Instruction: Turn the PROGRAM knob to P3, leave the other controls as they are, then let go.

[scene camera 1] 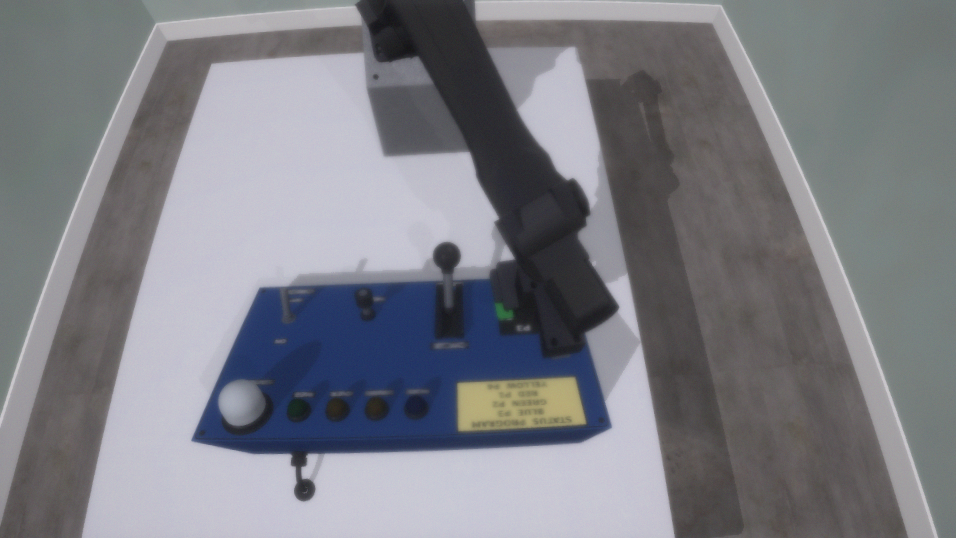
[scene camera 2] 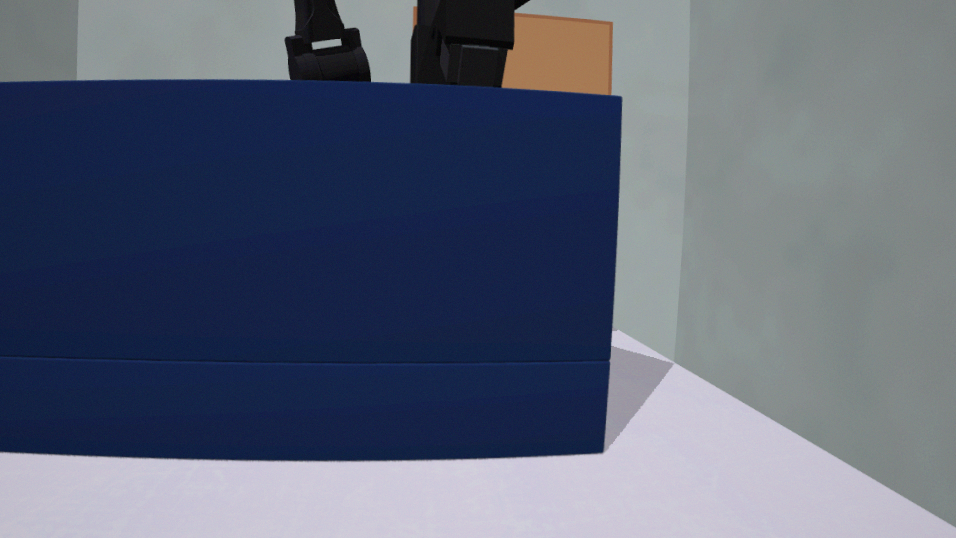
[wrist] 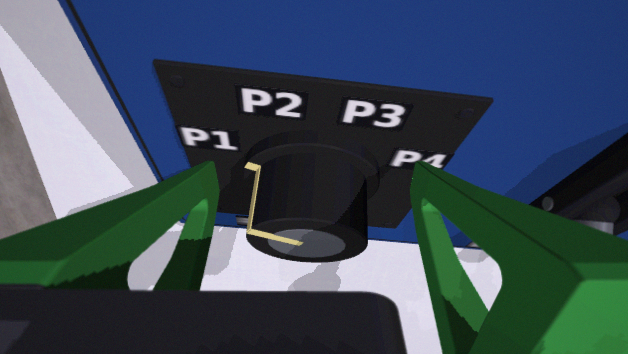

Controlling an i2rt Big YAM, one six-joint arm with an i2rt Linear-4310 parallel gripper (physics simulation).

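Frame: origin at the arm's base, x ahead, y right, z down, level; millimetres.
Seen in the pictures: gripper, fingertip midpoint: [scene camera 1: 532,309] [wrist: 314,175].
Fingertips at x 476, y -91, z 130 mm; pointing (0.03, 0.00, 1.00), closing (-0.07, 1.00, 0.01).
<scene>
Pixels of each thing's top centre, then the offset from my fingertips to it. "spot": a spot on its surface instead.
- black PROGRAM knob at its top centre: [wrist: 307,252] dx -15, dy -3, dz -23 mm
- P1 label at a spot on its surface: [wrist: 209,139] spot: dx +14, dy -37, dz +7 mm
- P3 label at a spot on its surface: [wrist: 373,114] spot: dx +24, dy +20, dz -3 mm
- P2 at a spot on its surface: [wrist: 272,103] spot: dx +30, dy -11, dz -3 mm
- P4 at a spot on its surface: [wrist: 419,159] spot: dx +0, dy +39, dz +7 mm
- black-knobbed lever at its top centre: [scene camera 1: 446,249] dx -94, dy +104, dz -57 mm
- small toggle at its top centre: [scene camera 1: 361,299] dx -57, dy +233, dz -30 mm
- metal switch at its top centre: [scene camera 1: 280,297] dx -90, dy +349, dz -22 mm
- white dome at a spot on its surface: [scene camera 1: 242,402] spot: dx +70, dy +376, dz -98 mm
- yellow status card at its top centre: [scene camera 1: 520,401] dx +132, dy +60, dz -68 mm
The black PROGRAM knob [wrist: 312,200] stands on its dark label plate [wrist: 200,102] in the wrist view. Its yellow pointer line [wrist: 254,200] is on the knob's left side, toward the P1 label [wrist: 209,139]. The P3 label [wrist: 373,114] is at the upper right of the knob, between P2 [wrist: 272,103] and P4 [wrist: 419,159]. My gripper [wrist: 314,175] is open, with one green finger on each side of the knob and a gap on both sides. In scene camera 1 the arm hides the knob. In scene camera 2 the blue panel hides the fingertips.
On the blue console [scene camera 1: 374,361] a black-knobbed lever [scene camera 1: 446,257] stands beside the gripper. Farther left are a small toggle [scene camera 1: 365,302], a metal switch [scene camera 1: 286,306], a white dome [scene camera 1: 242,402] and a row of coloured buttons [scene camera 1: 336,407]. A yellow status card [scene camera 1: 521,404] lies near the console's edge.
</scene>
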